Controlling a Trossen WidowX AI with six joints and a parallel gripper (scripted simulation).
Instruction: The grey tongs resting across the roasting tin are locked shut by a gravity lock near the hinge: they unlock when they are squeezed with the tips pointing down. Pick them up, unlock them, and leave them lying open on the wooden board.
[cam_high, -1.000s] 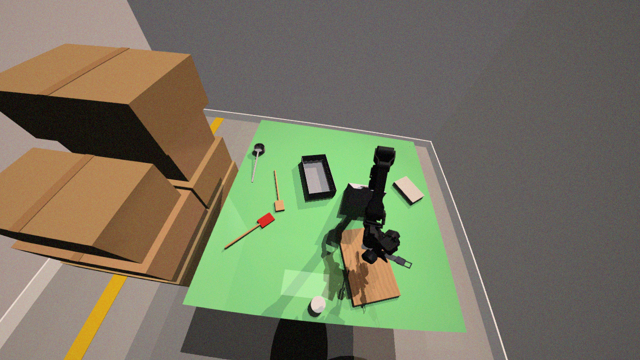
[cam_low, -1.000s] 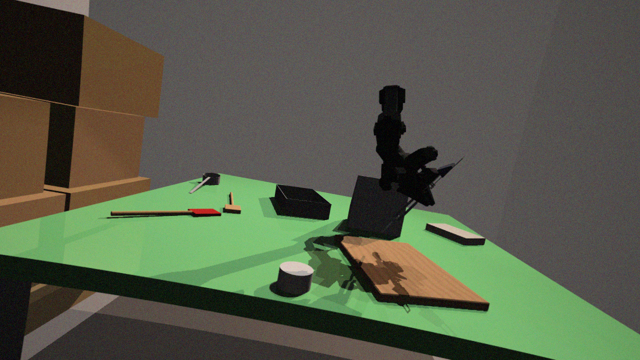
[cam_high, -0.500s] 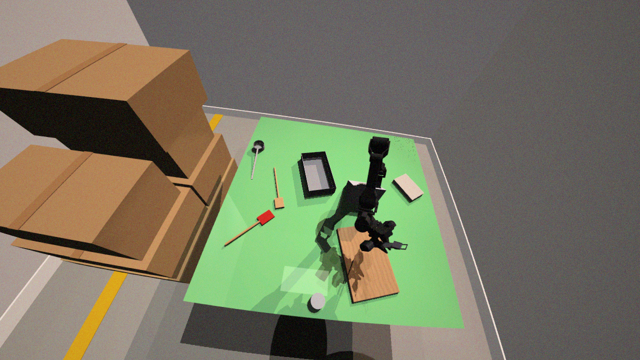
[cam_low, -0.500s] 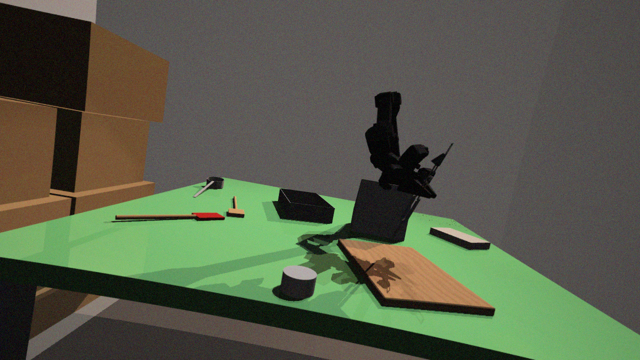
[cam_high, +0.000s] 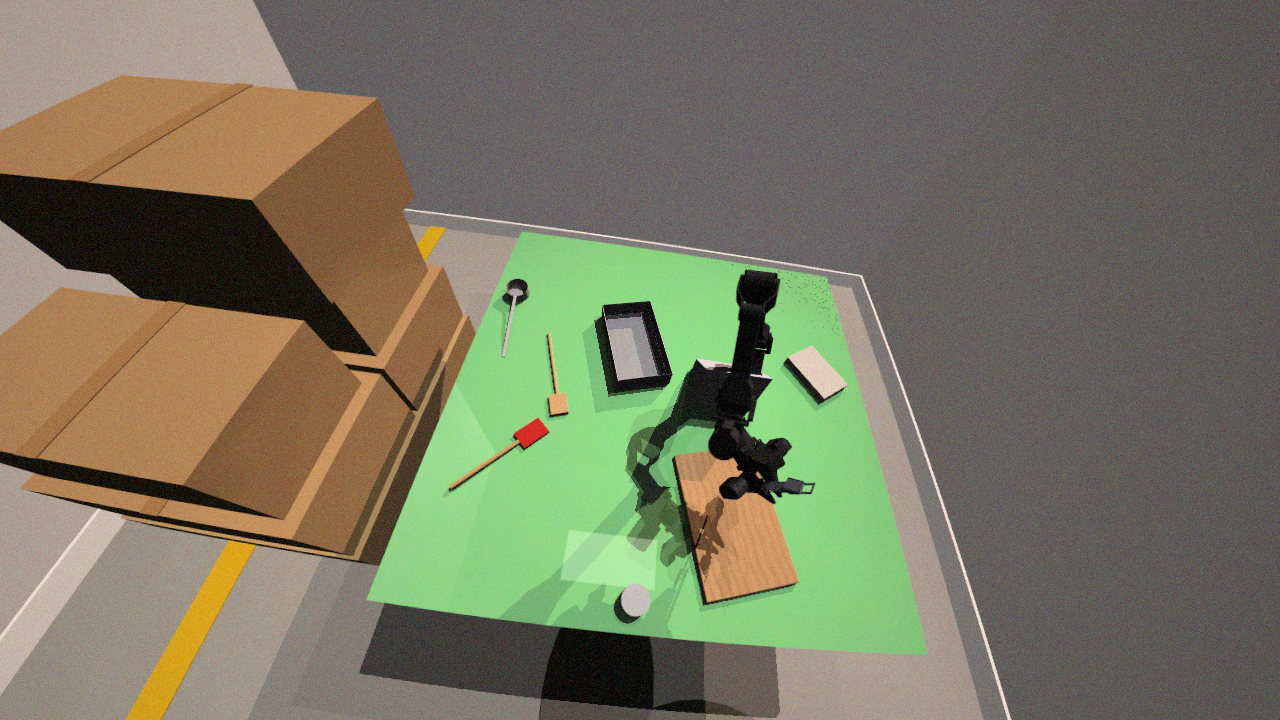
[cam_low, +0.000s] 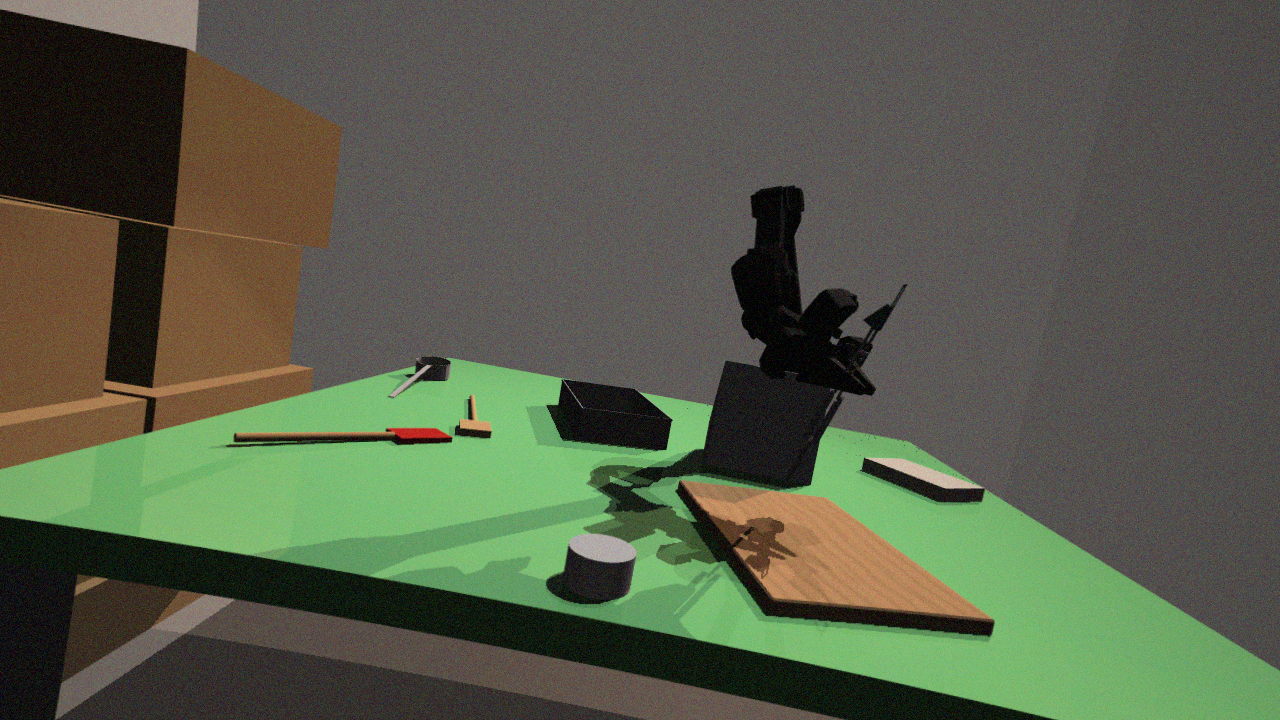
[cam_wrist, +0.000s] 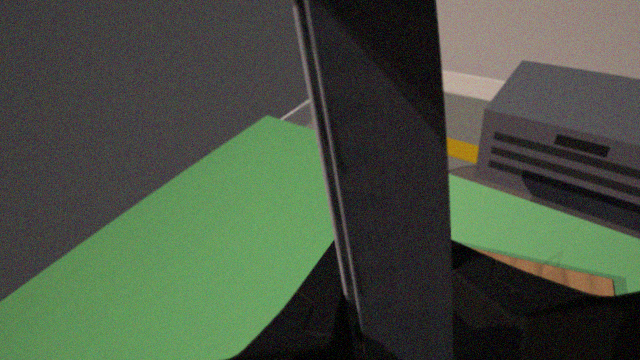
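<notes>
Right now my gripper tip is 200 mm above the wooden board and 40 mm short of it. Also, from my gripper tip: roasting tin (480 mm to the right, 380 mm ahead, 180 mm below); red spatula (650 mm ahead, 200 mm below, 60 mm to the right); flat block (520 mm to the right, 240 mm behind, 190 mm below).
</notes>
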